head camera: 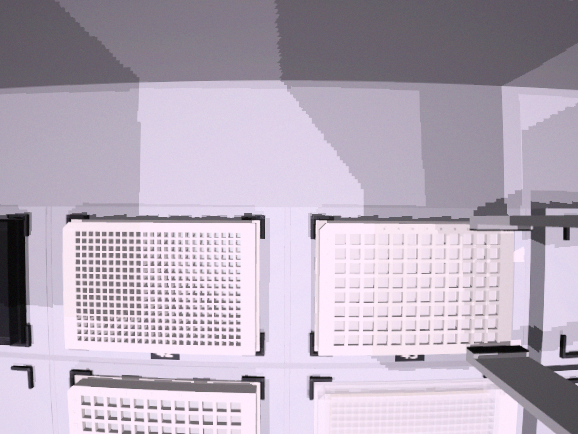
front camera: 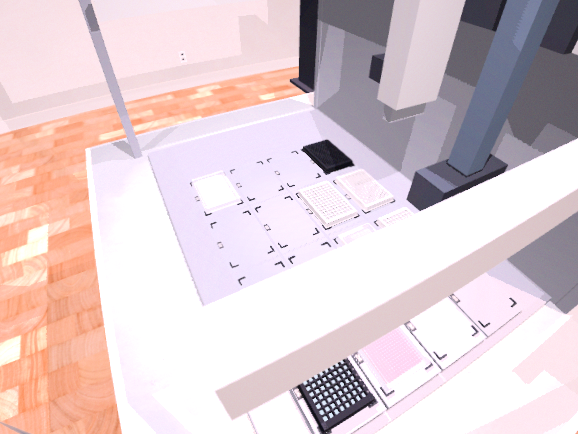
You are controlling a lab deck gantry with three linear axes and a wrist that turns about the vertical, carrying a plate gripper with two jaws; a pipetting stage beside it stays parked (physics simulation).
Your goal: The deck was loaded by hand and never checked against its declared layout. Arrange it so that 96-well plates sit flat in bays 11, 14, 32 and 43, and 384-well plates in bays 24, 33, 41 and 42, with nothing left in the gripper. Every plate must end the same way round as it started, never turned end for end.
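Places are measured from the robot's base along level axes (x right, y ahead, z up), in centimetres.
Where they show: gripper, fingertip midpoint: [head camera: 495, 288]; robot's base, link origin: [front camera: 191, 183].
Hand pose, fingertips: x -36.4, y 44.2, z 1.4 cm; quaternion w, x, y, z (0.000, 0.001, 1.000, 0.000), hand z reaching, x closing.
Note:
Each offset is from my fingertips to the centre of the thing.
My gripper [head camera: 499, 287] is open and empty; its jaws hang above the right part of the white coarse-grid plate {dx +0.0, dy -5.0, dz -0.7 cm} [head camera: 415, 290] [front camera: 396, 218] in bay 43. The beam hides the jaws in the front view. A white fine-grid plate {dx +0.0, dy -21.4, dz -0.7 cm} [head camera: 160, 287] [front camera: 365, 189] lies in bay 42. A white coarse-grid plate {dx +10.7, dy -21.4, dz -0.7 cm} [head camera: 162, 412] [front camera: 328, 202] lies in bay 32, and a pale fine-grid plate {dx +10.7, dy -5.0, dz -0.7 cm} [head camera: 405, 412] [front camera: 356, 234] in bay 33. A black plate {dx +0.0, dy -37.8, dz -0.7 cm} [front camera: 327, 155] [head camera: 9, 282] sits in bay 41, a pink fine-grid plate {dx +21.4, dy +11.4, dz +0.7 cm} [front camera: 392, 354] in bay 24, a black coarse-grid plate {dx +32.1, dy +11.4, dz +0.7 cm} [front camera: 337, 392] in bay 14, and a white plate {dx +32.1, dy -37.8, dz -0.7 cm} [front camera: 216, 191], wells unreadable, in bay 11.
A broad pale beam [front camera: 400, 280] crosses the front view and hides part of the deck. The parked pale pipetting stage [front camera: 417, 55] hangs behind the plates. The blue-grey gripper column [front camera: 495, 90] ends in a dark block [front camera: 457, 180]. Black corner brackets mark the bays.

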